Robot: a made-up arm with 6 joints. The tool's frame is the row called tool.
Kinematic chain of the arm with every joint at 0, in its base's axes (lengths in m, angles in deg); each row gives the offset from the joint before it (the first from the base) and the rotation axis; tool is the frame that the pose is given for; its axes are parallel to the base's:
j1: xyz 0 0 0.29 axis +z
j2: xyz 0 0 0 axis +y
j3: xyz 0 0 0.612 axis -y
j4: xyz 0 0 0 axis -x
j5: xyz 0.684 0 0 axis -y
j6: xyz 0 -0.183 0 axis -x
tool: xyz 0 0 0
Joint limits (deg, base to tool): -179.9..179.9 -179.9..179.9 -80..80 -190..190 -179.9..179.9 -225..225
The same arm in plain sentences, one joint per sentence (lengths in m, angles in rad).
The arm has six revolute joints in a row. What follows holds with every joint at zero, and every direction is one of the base frame's.
The first joint is mounted 0.29 m along +z from the base frame's origin and turns about +z, from -3.1398 to 3.1398 rad.
The second joint is mounted at the same point as the first joint and turns about +y, from -3.1398 to 3.1398 rad.
The third joint is mounted 0.612 m along +z from the second joint and turns about -y, from -1.3963 to 1.3963 rad.
The fourth joint is mounted at the same point as the third joint and turns about -x, from -3.3161 to 3.3161 rad.
The fifth joint is mounted 0.684 m along +x from the fourth joint and turns about -y, from -3.1398 to 3.1398 rad.
The sixth joint is mounted 0.183 m along -y from the fifth joint and turns about -x, from -3.927 to 3.927 rad.
The tool frame, which is the frame that the pose is given for, is mounted at the same point as the sixth joint; its axes are parallel to the base frame's.

